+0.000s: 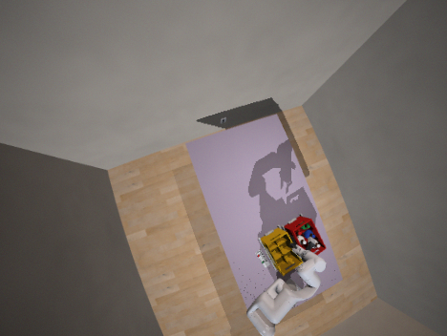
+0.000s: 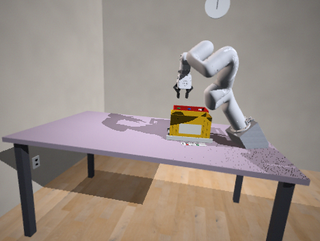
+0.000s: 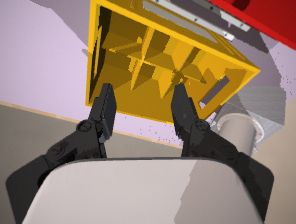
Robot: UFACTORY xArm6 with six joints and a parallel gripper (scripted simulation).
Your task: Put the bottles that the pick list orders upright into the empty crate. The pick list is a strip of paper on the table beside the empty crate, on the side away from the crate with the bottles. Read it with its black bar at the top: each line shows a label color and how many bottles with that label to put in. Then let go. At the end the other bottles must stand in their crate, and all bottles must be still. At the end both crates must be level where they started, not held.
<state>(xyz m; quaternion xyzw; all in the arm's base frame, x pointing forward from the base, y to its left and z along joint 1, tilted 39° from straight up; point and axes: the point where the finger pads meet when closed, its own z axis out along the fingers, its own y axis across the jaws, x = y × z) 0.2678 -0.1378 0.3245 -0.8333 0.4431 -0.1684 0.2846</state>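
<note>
My hand is 200 mm to the left of the green-label bottle, 200 mm above it and 90 mm short of it. From my hand the other things lie so: red crate: 210 mm below, 190 mm to the right, 10 mm behind; then blue-label bottle: 230 mm to the right, 200 mm below, 10 mm ahead; then yellow crate: 210 mm below, 80 mm behind, 30 mm to the left.
</note>
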